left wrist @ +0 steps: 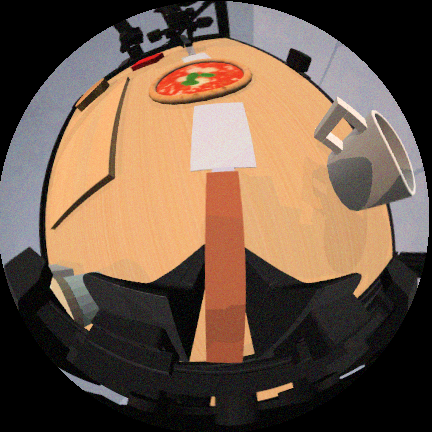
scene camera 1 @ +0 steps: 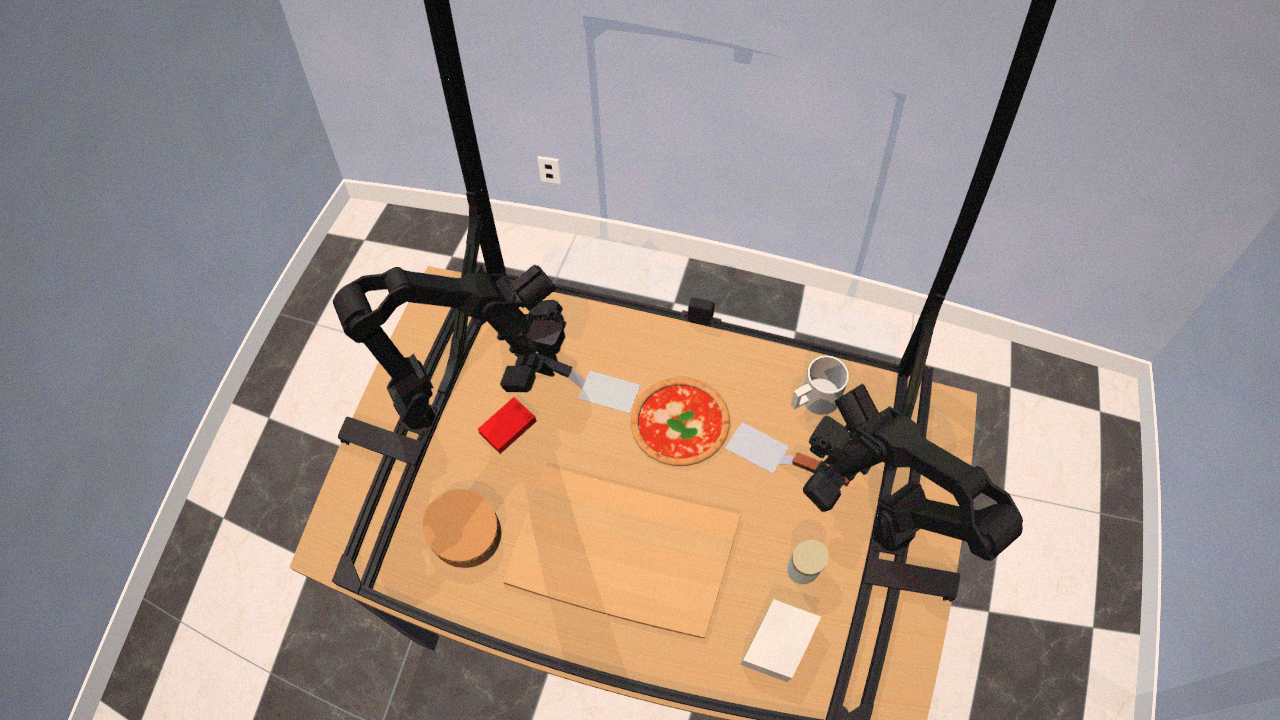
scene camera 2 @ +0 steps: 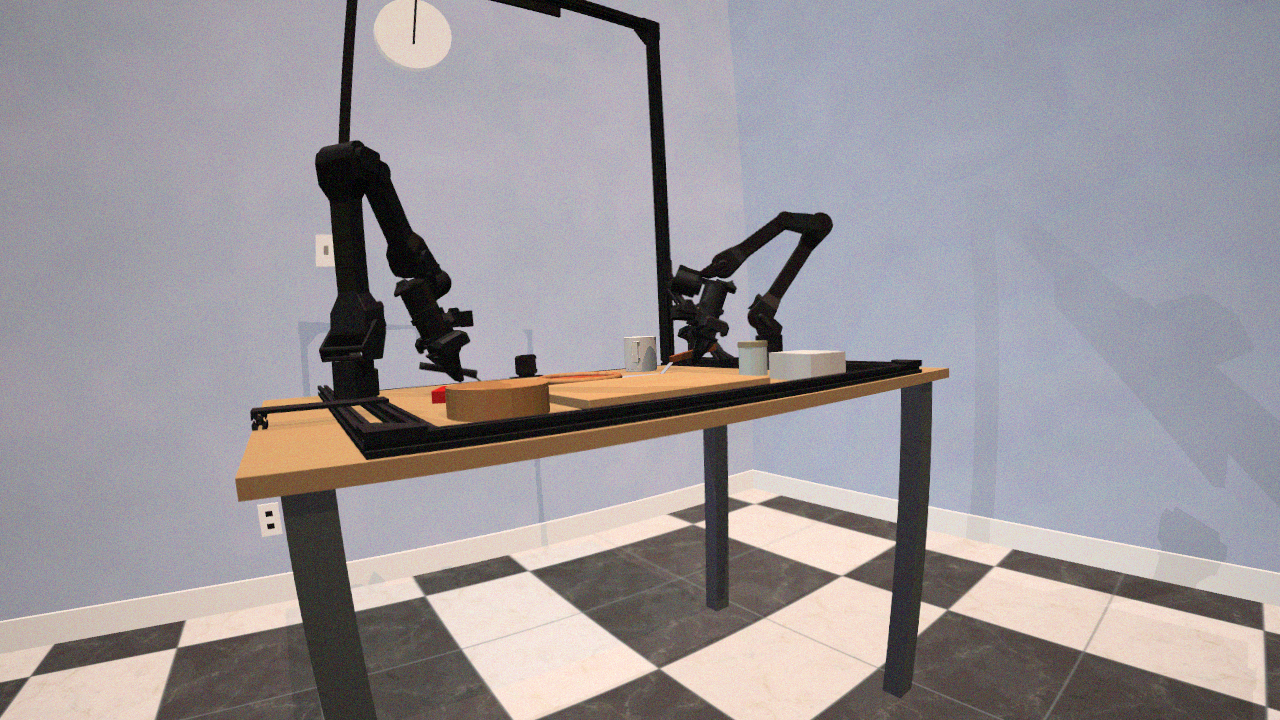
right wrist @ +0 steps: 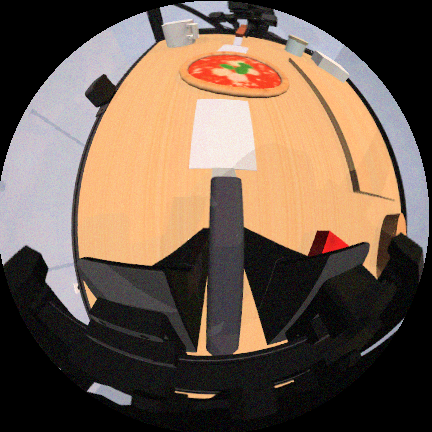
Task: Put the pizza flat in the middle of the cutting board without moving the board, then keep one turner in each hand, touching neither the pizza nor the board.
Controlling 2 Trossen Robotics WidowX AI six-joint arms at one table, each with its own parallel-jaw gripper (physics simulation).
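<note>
The pizza [scene camera 1: 680, 421] [left wrist: 200, 81] [right wrist: 235, 75] lies flat on the table behind the cutting board [scene camera 1: 626, 555] [left wrist: 90, 150], off the board. My left gripper [left wrist: 222, 250] is shut on the brown handle of a turner [left wrist: 225, 215] [scene camera 1: 756, 446]; its blade lies by the pizza's right side in scene camera 1. My right gripper [right wrist: 222, 232] is shut on the dark handle of the other turner [right wrist: 226, 205] [scene camera 1: 608, 392]; its blade lies by the pizza's left side. Both blades are low at the table and look close to the crust; contact is unclear.
A white mug [scene camera 1: 825, 380] [left wrist: 370, 160] stands behind the left gripper. A red block [scene camera 1: 507, 424] lies near the right gripper. A round wooden block [scene camera 1: 460, 526] is left of the board; a lidded jar [scene camera 1: 809, 558] and a white box [scene camera 1: 781, 639] are right of it.
</note>
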